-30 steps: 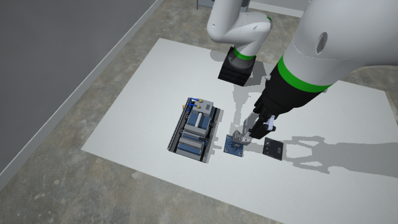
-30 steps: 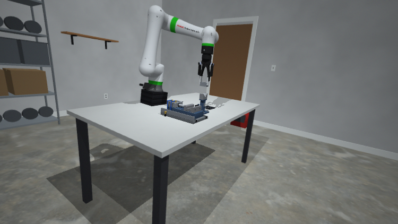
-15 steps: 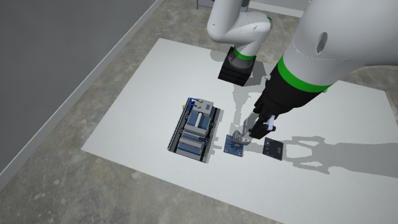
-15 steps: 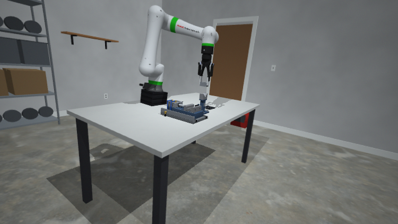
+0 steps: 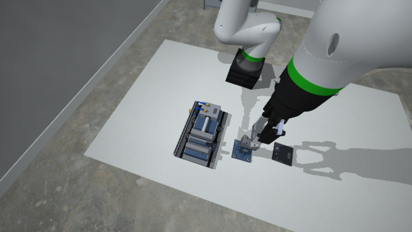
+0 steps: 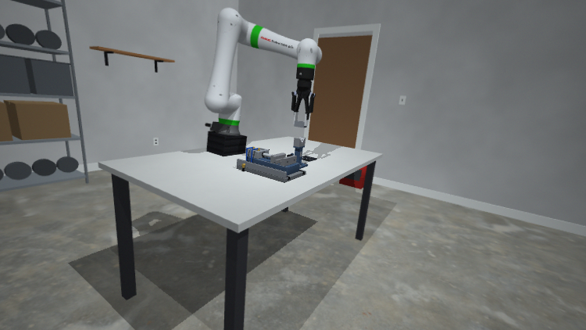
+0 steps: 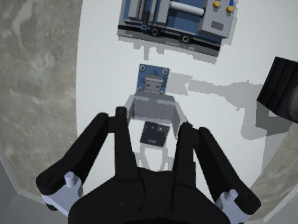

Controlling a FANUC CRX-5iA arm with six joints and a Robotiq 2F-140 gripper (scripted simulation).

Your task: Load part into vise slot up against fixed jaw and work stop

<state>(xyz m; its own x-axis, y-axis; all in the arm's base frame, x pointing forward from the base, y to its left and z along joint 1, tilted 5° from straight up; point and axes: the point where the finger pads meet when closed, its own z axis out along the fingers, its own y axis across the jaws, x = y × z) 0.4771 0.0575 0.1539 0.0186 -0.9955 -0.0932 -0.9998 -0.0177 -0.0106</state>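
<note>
The part is 30 mm below my hand. Also, from my hand: air cylinder rod: 40 mm behind, 200 mm to the right, 180 mm below; then vise: 30 mm behind, 200 mm to the right, 220 mm below; then air cylinder: 120 mm behind, 200 mm to the right, 180 mm below.
</note>
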